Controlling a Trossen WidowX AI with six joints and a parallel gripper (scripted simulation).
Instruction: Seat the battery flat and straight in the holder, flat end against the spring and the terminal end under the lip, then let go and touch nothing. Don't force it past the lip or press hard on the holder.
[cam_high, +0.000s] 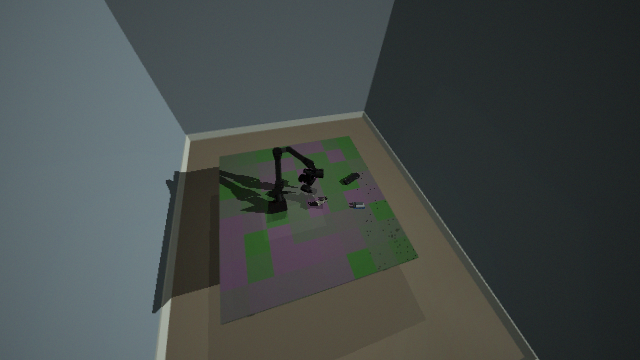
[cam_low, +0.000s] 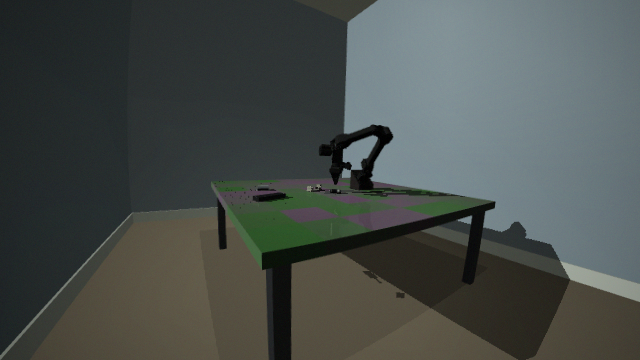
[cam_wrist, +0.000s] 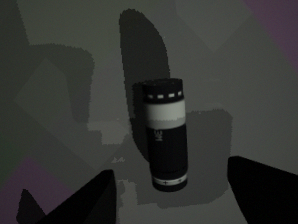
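Now: the battery 4 cm below my gripper tip. The rest, counted from my gripper tip: remote control 40 cm ahead, 4 cm below; battery blister card 34 cm ahead, 25 cm to the right, 4 cm below.
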